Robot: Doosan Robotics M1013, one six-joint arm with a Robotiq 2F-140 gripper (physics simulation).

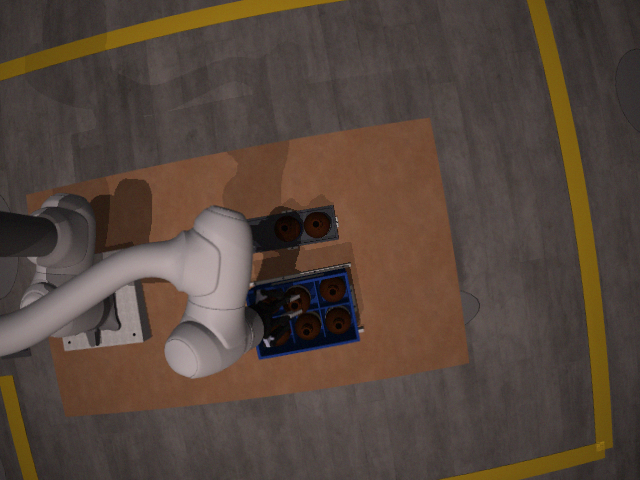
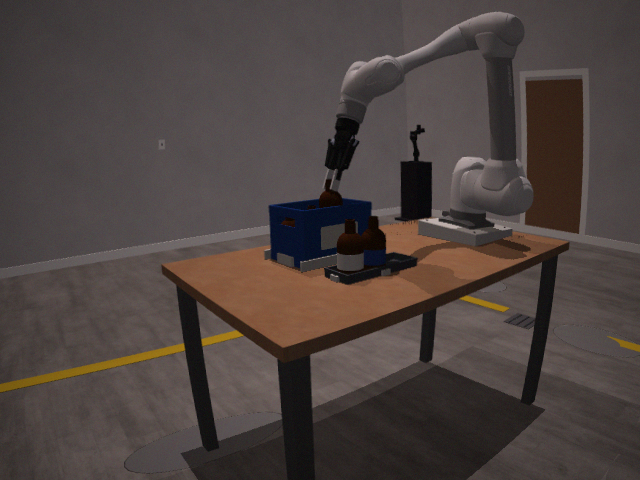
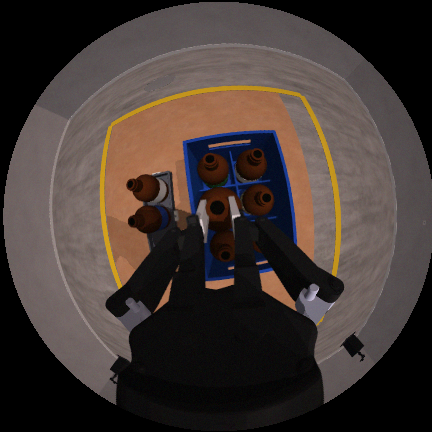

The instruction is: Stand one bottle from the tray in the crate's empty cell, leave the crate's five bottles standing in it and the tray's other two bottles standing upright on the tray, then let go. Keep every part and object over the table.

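My gripper [image 1: 294, 305] [image 2: 331, 180] [image 3: 217, 206] is shut on the neck of a brown bottle [image 2: 330, 199] [image 3: 218, 220]. That bottle is roughly upright, its lower part inside the blue crate [image 1: 310, 348] [image 2: 295, 240] [image 3: 281, 190] and its shoulder above the rim, higher than the others. Its base is hidden. Crate bottles [image 1: 332, 289] [image 1: 338, 320] [image 1: 307, 326] [image 3: 213, 170] [image 3: 251, 165] [image 3: 258, 200] [image 3: 223, 246] stand lower in their cells; another is mostly hidden by the gripper. A white-label bottle [image 1: 317, 224] [image 2: 350, 250] [image 3: 147, 188] and a blue-label bottle [image 1: 287, 227] [image 2: 373, 248] [image 3: 150, 219] stand upright on the black tray [image 2: 400, 262].
The crate and tray stand side by side on the brown table [image 1: 392, 206] [image 2: 248, 294]. Low light rails [image 1: 305, 273] [image 2: 317, 262] run along the crate's foot. The arm's pale base plate [image 1: 135, 310] [image 2: 444, 233] is at the table's far end from the white-label bottle.
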